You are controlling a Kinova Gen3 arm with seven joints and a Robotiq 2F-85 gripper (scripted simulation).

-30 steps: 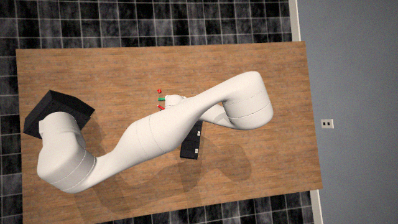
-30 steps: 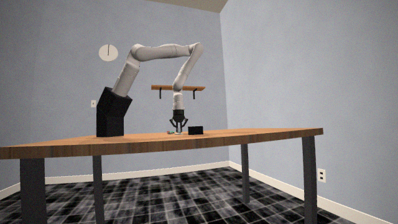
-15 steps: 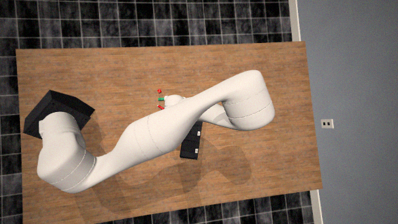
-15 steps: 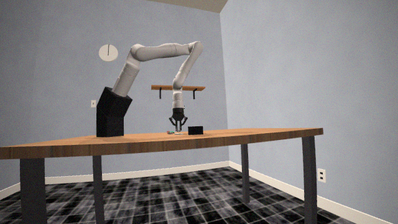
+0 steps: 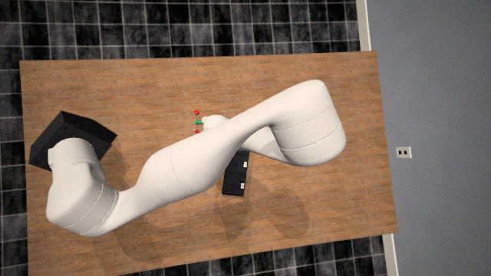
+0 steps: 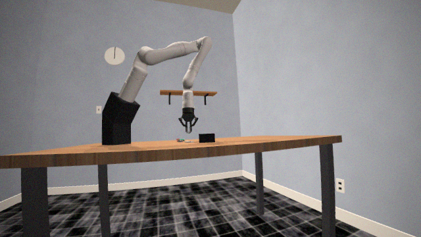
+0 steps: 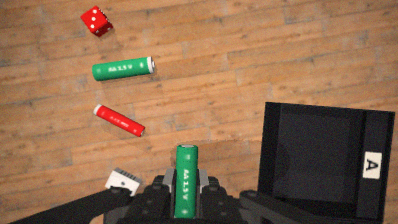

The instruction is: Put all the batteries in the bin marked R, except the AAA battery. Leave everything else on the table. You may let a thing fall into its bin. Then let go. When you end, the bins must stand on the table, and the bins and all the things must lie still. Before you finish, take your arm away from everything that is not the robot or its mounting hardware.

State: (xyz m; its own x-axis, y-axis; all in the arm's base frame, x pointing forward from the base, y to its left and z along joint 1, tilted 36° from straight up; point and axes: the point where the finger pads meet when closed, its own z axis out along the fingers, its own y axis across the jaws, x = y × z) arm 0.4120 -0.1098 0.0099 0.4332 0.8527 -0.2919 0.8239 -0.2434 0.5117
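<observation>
The black bin lies 11 cm to the right of my hand, 6 cm ahead of it and 5 cm below it. Round my hand: tiny white thing: 7 cm below, 6 cm behind, 1 cm to the left; red battery: 7 cm below, 6 cm to the left, 4 cm behind; flat white item: 9 cm to the right, 7 cm below, 4 cm behind.
</observation>
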